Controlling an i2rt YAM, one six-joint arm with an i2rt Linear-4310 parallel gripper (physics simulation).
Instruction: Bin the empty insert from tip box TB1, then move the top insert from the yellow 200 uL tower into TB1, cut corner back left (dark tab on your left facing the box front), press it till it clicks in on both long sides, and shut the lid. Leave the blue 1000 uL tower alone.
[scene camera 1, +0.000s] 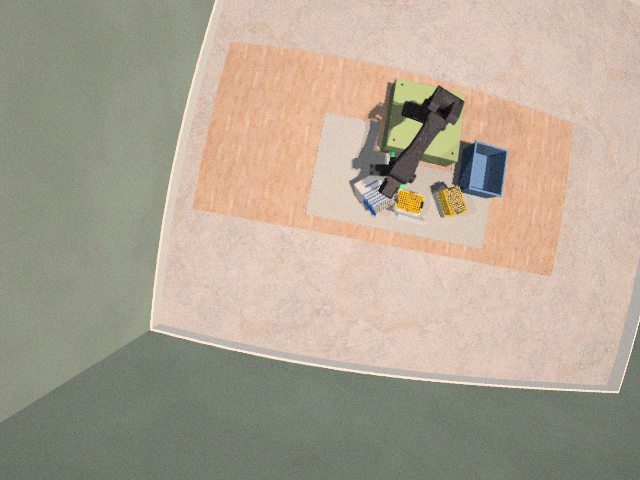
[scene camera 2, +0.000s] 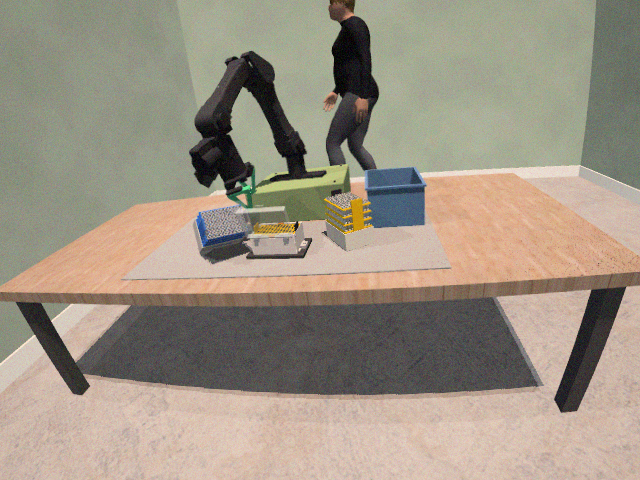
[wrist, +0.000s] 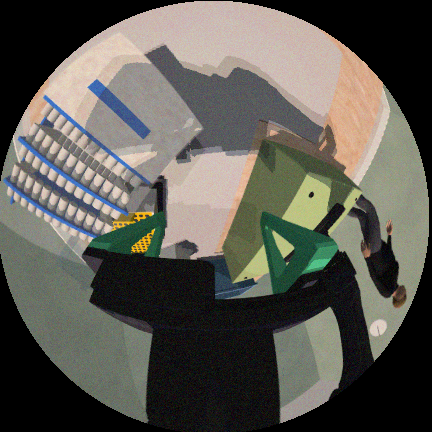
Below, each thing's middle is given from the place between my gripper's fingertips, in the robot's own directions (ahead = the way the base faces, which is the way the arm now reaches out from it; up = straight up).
The white and blue tip rack (scene camera 2: 215, 226) lies 12 cm ahead of my hand, 4 cm to the right of it and 3 cm below it. Round my hand: tip box lid (scene camera 2: 261, 222): 16 cm ahead, 11 cm to the left; blue bin (scene camera 2: 397, 195): 39 cm to the left, 16 cm behind, 5 cm below.
